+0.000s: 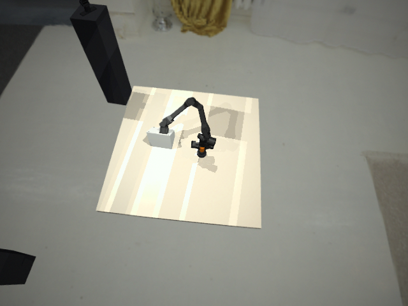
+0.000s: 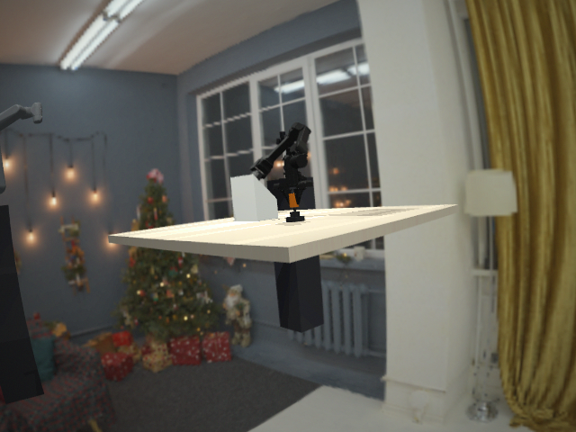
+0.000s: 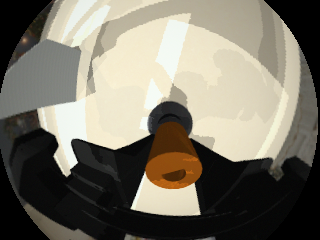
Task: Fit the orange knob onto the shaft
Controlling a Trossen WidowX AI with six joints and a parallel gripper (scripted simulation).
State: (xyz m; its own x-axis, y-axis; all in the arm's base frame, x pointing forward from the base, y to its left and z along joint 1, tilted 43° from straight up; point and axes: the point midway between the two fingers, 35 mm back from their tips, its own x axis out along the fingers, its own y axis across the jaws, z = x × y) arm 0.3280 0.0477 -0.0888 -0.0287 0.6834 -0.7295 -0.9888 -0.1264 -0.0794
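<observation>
Now: the orange knob 20 mm above my gripper tip. Round my gripper tip: dark round pedestal (40 mm below).
</observation>
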